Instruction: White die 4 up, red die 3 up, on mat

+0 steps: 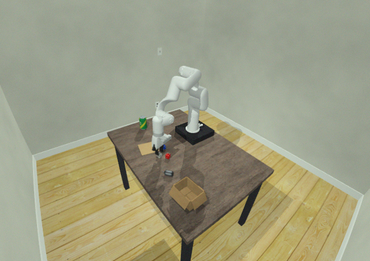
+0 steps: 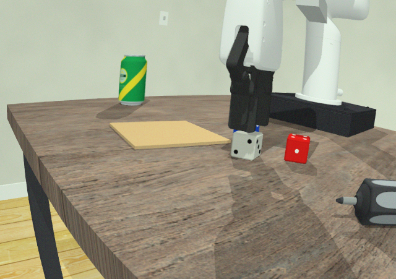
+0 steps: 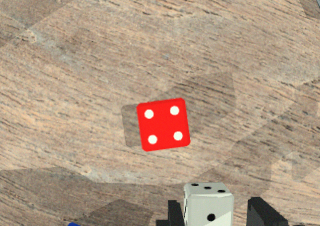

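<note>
Now: hand 40 mm above the white die. The rest, counted from my hand: red die: 50 mm behind, 40 mm to the left, 40 mm below; blue die: 70 mm behind, 80 mm to the right, 40 mm below; tan mat: 40 mm ahead, 130 mm to the right, 50 mm below.
</note>
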